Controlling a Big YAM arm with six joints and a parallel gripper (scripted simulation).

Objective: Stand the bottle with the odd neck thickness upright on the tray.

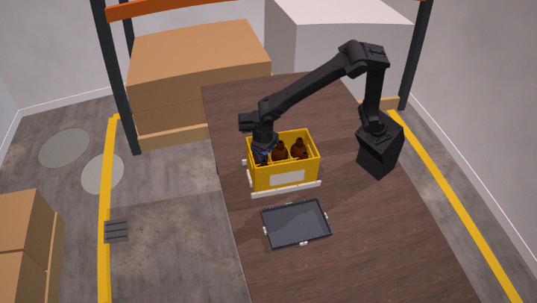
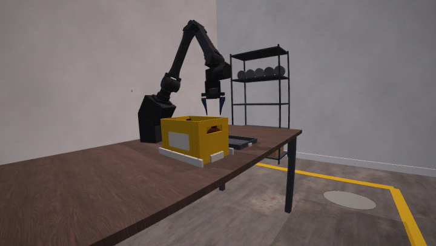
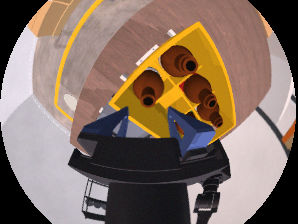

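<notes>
The glass bottle is 110 mm below my hand. The rest, counted from my hand: dark tray: 210 mm to the left, 180 mm below, 110 mm behind; then yellow crate: 110 mm below, 80 mm behind, 60 mm to the right.
</notes>
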